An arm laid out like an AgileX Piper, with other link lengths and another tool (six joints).
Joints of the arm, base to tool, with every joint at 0 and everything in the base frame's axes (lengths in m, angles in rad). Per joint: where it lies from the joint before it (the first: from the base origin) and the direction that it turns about. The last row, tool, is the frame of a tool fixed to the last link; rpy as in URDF.
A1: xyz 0 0 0.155 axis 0 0 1
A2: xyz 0 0 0 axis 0 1 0
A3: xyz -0.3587 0 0.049 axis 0 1 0
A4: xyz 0.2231 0 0.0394 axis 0.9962 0 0.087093
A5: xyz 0 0 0 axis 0 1 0
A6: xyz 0.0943 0 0.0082 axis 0.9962 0 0.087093
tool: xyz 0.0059 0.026 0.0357 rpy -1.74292 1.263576 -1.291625
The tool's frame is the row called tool.
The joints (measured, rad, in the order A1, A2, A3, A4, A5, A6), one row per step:
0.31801 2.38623 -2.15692 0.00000 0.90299 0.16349
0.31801 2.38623 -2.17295 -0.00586 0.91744 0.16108
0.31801 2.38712 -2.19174 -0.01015 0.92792 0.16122
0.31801 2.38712 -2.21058 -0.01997 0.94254 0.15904
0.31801 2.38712 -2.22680 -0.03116 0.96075 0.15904
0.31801 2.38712 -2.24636 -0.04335 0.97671 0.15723
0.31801 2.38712 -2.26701 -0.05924 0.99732 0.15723
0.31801 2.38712 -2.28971 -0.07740 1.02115 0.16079
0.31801 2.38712 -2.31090 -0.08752 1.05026 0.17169
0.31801 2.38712 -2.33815 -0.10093 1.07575 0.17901
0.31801 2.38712 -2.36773 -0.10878 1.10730 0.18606
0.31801 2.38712 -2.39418 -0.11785 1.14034 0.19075
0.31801 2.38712 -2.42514 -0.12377 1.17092 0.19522
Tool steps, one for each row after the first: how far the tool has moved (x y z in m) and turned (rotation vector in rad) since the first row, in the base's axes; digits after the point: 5 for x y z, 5 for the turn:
0.00029 -0.00017 0.00362 -0.00618 -0.00369 0.00283
0.00115 -0.00017 0.00797 -0.00786 -0.01205 0.00310
0.00159 -0.00058 0.01239 -0.01690 -0.01944 0.00575
0.00166 -0.00134 0.01569 -0.02815 -0.02103 0.00629
0.00201 -0.00203 0.02019 -0.03952 -0.02850 0.00803
0.00218 -0.00318 0.02460 -0.05465 -0.03347 0.00778
0.00234 -0.00473 0.02940 -0.07055 -0.03759 0.00365
0.00204 -0.00624 0.03351 -0.07728 -0.03189 -0.00778
0.00211 -0.00775 0.03974 -0.08578 -0.03694 -0.01686
0.00160 -0.00911 0.04623 -0.09020 -0.03675 -0.02654
0.00070 -0.01066 0.05156 -0.09830 -0.03287 -0.03470
-0.00017 -0.01193 0.05851 -0.10114 -0.03457 -0.04290

